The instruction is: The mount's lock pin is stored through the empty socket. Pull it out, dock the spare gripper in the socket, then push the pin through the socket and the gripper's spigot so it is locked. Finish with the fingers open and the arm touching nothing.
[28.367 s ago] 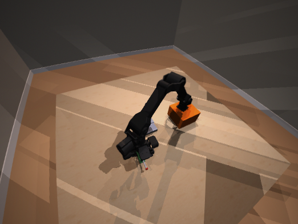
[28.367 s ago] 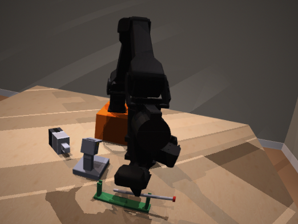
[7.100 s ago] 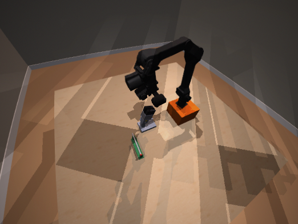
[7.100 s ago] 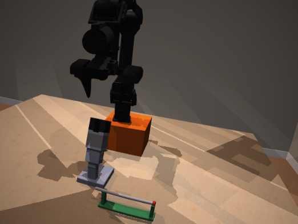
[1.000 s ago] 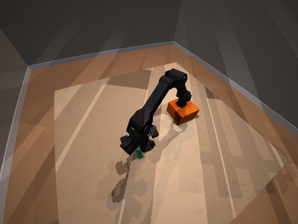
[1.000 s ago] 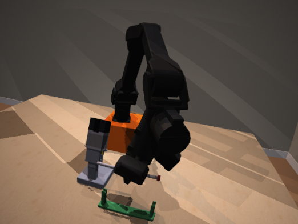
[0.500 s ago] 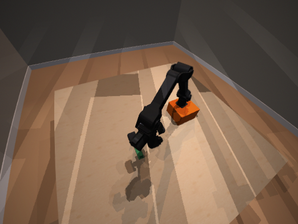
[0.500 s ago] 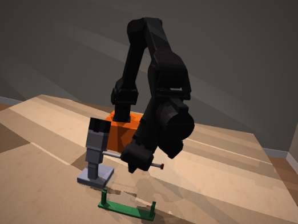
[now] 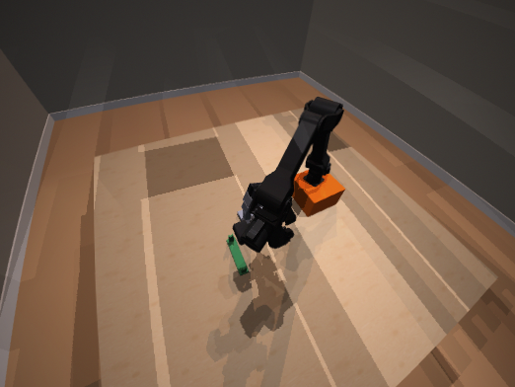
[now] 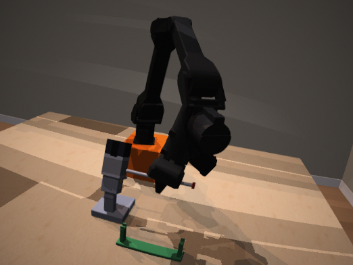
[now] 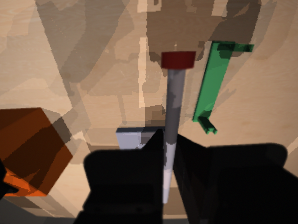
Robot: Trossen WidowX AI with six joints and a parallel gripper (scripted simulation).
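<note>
The socket lies 10 cm to the right of my gripper tip, 4 cm below it and 4 cm behind it. From my gripper tip the other things lie so: green rack 9 cm ahead, 7 cm below; then spare gripper 10 cm to the right, 5 cm behind, 3 cm above.
</note>
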